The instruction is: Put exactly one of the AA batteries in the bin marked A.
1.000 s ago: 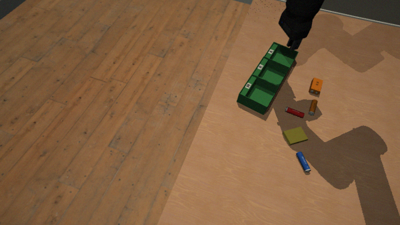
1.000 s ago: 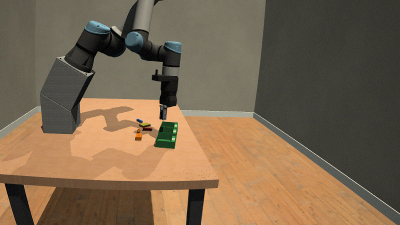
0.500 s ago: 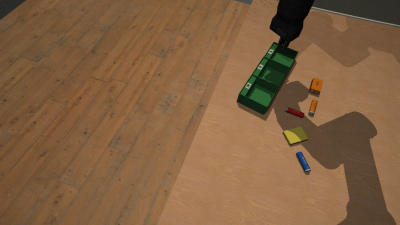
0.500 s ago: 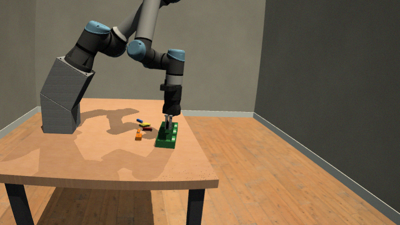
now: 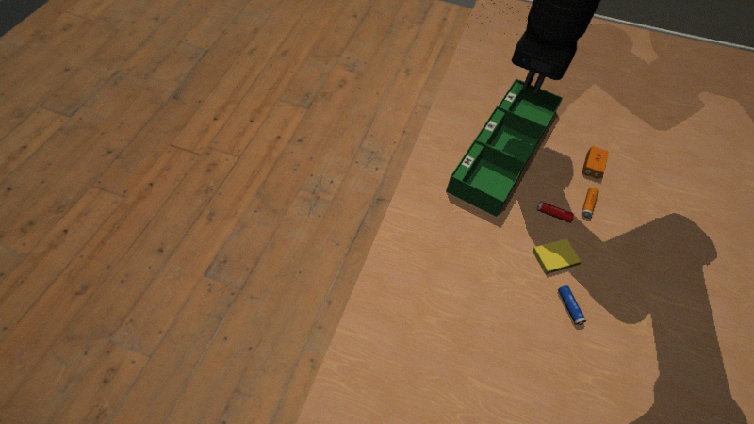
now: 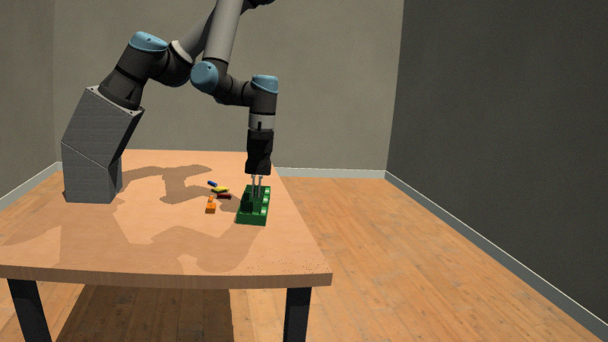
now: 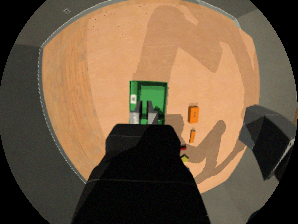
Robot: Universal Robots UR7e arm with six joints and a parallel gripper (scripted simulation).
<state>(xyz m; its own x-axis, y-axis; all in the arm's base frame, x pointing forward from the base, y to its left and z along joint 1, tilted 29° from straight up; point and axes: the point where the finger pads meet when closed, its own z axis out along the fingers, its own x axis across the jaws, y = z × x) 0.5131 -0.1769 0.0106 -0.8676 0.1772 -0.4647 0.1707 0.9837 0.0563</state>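
Now: the green three-compartment bin 80 mm to the left of my hand, 70 mm below it and 10 mm ahead of it. Also, from my hand: orange AA battery (140 mm to the left, 130 mm behind, 80 mm below); then orange block battery (130 mm behind, 80 mm below, 70 mm to the left); then red AA battery (170 mm to the left, 90 mm behind, 80 mm below).
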